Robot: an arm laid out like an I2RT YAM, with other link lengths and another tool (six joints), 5 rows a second.
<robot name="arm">
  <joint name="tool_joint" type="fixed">
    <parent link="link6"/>
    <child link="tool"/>
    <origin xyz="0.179 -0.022 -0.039" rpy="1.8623 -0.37 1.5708"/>
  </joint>
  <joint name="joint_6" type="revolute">
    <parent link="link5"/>
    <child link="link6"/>
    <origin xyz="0.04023 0 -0.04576" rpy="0 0 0"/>
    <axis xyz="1 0 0"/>
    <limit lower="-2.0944" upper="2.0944"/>
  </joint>
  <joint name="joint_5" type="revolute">
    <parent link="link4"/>
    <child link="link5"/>
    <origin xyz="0.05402 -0.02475 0.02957" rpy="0 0 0"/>
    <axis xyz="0 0 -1"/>
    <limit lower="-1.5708" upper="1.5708"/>
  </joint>
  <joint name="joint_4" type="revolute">
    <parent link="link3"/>
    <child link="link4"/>
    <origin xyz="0.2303 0.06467 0.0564" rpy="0 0 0"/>
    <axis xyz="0 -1 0"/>
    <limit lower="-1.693" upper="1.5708"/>
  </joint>
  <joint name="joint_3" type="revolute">
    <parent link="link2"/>
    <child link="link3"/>
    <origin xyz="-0.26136 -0.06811 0" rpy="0 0 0"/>
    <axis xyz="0 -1 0"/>
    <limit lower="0" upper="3.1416"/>
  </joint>
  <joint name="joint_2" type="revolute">
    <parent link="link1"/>
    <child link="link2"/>
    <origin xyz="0.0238 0.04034 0.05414" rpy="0 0 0"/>
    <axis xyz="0 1 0"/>
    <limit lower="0" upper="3.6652"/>
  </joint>
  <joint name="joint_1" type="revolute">
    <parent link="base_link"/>
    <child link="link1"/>
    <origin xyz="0 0 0.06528" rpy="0 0 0"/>
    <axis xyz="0 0 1"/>
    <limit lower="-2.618" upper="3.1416"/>
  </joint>
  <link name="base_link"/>
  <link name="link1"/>
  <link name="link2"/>
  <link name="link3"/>
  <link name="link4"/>
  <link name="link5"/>
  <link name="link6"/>
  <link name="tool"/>
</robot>
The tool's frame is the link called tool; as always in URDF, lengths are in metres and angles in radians.
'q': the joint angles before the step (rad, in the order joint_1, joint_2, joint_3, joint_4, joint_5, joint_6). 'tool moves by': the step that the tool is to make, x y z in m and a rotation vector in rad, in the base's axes. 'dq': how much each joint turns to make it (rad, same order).
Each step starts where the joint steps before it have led.
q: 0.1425 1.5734 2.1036 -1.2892 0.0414 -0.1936
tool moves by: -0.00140 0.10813 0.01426 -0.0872 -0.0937 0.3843
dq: 0.3014 0.0088 0.0000 0.0794 0.0104 -0.1377
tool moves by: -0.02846 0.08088 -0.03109 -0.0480 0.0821 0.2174
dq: 0.2174 0.0748 -0.0033 -0.0169 -0.0016 0.0016
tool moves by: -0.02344 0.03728 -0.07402 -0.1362 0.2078 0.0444
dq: 0.1137 0.1689 -0.0005 -0.0812 0.0152 0.0751
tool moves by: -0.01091 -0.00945 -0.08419 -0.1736 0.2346 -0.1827
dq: 0.0034 0.2152 0.0001 -0.0901 0.0321 0.1877
